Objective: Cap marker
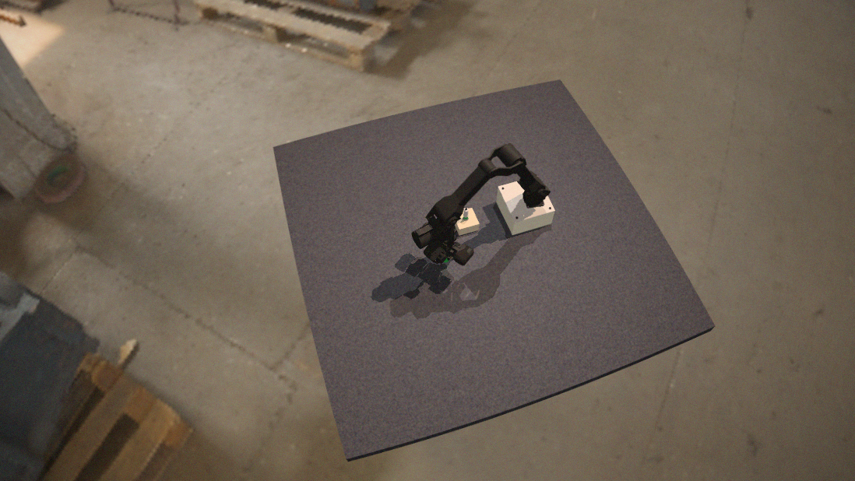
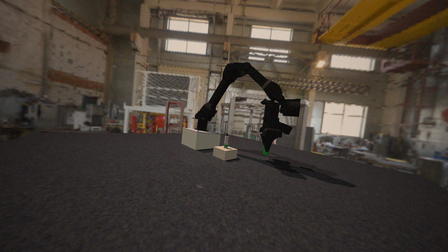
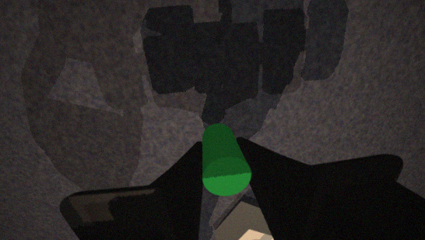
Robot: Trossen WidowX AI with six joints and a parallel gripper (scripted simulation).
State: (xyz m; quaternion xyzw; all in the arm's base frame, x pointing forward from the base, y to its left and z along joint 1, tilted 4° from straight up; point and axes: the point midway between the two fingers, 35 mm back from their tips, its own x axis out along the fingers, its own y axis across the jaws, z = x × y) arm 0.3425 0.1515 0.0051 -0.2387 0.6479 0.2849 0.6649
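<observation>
My gripper tip is now 14 cm to the left of the beige holder block, 10 cm past it and 2 cm above it. Round my gripper tip: green cap (1 cm above).
</observation>
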